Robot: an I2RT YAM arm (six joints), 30 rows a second.
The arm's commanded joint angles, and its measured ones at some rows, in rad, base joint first. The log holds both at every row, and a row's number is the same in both.
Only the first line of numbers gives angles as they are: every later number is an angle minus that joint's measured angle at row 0.
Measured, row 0:
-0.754, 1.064, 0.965, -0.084, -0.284, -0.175
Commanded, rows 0 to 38:
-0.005, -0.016, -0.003, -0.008, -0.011, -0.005
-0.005, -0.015, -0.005, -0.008, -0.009, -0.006
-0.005, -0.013, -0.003, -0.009, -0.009, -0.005
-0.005, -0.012, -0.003, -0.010, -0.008, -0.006
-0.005, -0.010, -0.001, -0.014, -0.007, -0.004
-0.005, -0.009, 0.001, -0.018, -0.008, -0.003
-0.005, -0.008, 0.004, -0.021, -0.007, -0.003
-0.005, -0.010, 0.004, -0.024, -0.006, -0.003
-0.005, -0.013, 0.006, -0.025, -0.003, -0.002
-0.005, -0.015, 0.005, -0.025, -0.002, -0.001
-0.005, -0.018, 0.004, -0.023, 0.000, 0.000
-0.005, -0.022, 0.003, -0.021, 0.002, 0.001
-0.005, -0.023, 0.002, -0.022, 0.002, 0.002
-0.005, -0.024, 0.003, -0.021, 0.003, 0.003
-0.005, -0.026, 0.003, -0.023, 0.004, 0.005
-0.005, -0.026, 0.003, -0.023, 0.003, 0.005
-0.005, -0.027, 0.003, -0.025, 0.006, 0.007
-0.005, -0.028, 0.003, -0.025, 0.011, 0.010
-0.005, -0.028, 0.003, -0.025, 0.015, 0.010
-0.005, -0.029, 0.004, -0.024, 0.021, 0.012
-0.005, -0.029, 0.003, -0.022, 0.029, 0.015
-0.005, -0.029, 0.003, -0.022, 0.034, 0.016
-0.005, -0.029, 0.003, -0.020, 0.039, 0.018
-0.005, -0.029, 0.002, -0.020, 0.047, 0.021
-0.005, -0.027, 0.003, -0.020, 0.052, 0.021
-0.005, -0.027, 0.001, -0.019, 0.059, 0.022
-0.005, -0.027, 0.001, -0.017, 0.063, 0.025
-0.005, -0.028, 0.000, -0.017, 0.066, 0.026
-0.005, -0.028, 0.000, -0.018, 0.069, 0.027
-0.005, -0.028, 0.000, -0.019, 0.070, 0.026
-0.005, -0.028, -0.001, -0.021, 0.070, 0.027
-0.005, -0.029, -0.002, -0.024, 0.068, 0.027
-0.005, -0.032, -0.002, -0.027, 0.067, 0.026
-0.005, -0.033, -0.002, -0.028, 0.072, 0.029
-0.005, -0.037, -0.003, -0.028, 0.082, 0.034
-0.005, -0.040, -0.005, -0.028, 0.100, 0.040
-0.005, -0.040, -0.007, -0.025, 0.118, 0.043
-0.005, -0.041, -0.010, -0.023, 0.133, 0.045
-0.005, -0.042, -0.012, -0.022, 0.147, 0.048
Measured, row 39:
0.000, -0.024, 0.000, -0.012, 0.096, 0.034
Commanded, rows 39 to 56:
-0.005, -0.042, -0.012, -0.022, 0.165, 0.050
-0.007, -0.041, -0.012, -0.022, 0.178, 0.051
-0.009, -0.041, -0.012, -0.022, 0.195, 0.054
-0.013, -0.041, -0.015, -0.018, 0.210, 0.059
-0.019, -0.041, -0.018, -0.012, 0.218, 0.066
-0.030, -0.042, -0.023, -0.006, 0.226, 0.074
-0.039, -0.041, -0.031, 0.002, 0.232, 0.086
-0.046, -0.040, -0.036, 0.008, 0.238, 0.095
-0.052, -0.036, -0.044, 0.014, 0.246, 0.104
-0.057, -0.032, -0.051, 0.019, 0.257, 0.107
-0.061, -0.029, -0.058, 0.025, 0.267, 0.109
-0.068, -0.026, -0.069, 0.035, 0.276, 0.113
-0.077, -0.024, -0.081, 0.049, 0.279, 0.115
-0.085, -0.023, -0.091, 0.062, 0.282, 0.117
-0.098, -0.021, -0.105, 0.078, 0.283, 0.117
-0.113, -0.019, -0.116, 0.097, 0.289, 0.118
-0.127, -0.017, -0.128, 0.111, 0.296, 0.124
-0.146, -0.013, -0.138, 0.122, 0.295, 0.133
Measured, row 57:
-0.114, -0.023, -0.114, 0.060, 0.264, 0.107
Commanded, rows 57 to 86:
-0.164, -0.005, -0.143, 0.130, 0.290, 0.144
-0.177, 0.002, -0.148, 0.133, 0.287, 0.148
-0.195, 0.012, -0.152, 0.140, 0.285, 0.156
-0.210, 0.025, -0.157, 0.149, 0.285, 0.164
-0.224, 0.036, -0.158, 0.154, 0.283, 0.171
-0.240, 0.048, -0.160, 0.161, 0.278, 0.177
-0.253, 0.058, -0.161, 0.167, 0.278, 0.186
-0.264, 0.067, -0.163, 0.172, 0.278, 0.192
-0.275, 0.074, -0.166, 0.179, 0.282, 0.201
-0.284, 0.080, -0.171, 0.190, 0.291, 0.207
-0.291, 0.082, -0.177, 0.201, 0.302, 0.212
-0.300, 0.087, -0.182, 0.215, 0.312, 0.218
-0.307, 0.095, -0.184, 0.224, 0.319, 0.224
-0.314, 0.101, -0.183, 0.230, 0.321, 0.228
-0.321, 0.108, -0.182, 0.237, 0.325, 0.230
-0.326, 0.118, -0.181, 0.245, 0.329, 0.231
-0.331, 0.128, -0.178, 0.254, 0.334, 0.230
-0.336, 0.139, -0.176, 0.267, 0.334, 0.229
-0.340, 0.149, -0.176, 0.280, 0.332, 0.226
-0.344, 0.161, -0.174, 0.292, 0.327, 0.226
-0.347, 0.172, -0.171, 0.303, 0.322, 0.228
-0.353, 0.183, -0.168, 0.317, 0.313, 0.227
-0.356, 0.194, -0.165, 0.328, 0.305, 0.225
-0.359, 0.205, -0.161, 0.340, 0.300, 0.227
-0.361, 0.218, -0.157, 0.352, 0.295, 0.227
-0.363, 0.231, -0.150, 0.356, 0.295, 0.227
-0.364, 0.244, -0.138, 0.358, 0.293, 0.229
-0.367, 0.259, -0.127, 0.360, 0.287, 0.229
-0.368, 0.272, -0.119, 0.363, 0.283, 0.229
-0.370, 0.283, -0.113, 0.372, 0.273, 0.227
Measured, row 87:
-0.362, 0.260, -0.159, 0.320, 0.296, 0.214
